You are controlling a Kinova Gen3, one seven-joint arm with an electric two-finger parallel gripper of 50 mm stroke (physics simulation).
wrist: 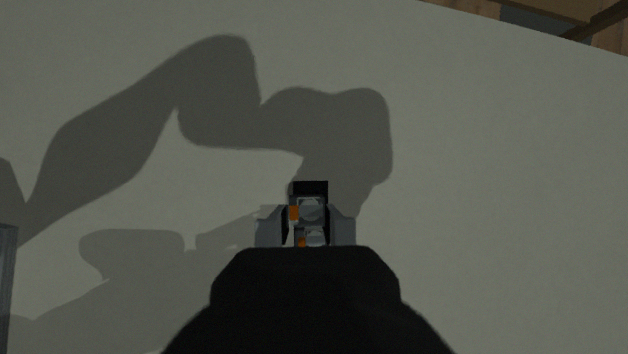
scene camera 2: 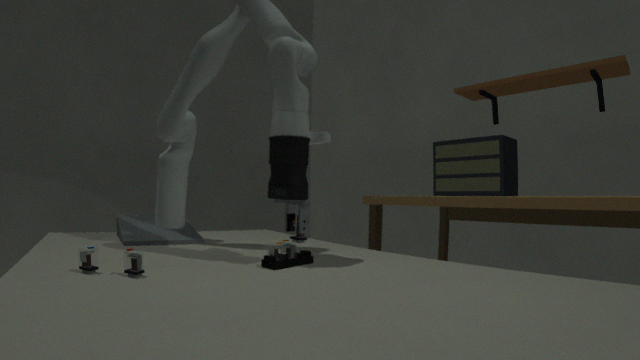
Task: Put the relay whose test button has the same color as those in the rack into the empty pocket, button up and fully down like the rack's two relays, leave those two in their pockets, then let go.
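Note:
My gripper is shut on a clear relay with an orange test button. The relay hangs upright, button up, its dark base above the rack, with a gap below it in the scene view. The black rack stands on the table. Two relays with orange buttons stand in the rack's left and middle pockets. The right end has no relay in it. In the wrist view one rack relay shows partly behind the held one; the pocket under the held relay is hidden.
A relay with a blue button and a relay with a red button stand on the pale table at the left. The arm's grey base plate is at the back. A wooden bench with a drawer cabinet stands beyond.

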